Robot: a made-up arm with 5 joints.
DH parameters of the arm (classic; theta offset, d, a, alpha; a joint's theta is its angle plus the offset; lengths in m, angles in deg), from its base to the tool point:
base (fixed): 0 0.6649 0.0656 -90
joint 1: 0 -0.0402 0.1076 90
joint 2: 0 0.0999 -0.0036 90
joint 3: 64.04 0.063 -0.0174 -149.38
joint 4: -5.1 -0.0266 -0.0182 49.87
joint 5: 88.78 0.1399 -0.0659 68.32
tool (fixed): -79.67 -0.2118 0 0
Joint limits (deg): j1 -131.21..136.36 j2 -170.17..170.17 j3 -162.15..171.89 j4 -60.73..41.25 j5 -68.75..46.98
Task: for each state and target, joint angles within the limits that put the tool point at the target. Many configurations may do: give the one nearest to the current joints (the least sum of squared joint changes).
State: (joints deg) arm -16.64 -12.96 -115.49 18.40 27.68
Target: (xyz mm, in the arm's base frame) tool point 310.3 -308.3 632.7
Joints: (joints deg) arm 29.38 4.17 -161.58 41.25 46.98
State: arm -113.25 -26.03 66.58 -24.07 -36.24
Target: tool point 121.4 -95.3 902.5
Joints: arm -98.55 -27.20 56.16 -13.16 -30.13
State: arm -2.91 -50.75 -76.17 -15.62 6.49
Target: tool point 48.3 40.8 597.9
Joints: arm -15.49 -18.27 -51.47 -47.30 -19.76
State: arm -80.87 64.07 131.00 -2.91 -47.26
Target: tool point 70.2 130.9 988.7
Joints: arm -63.40 59.65 136.19 4.86 -18.11
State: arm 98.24 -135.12 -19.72 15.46 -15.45
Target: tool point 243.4 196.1 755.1
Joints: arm 72.40 -111.65 -43.41 41.25 8.92
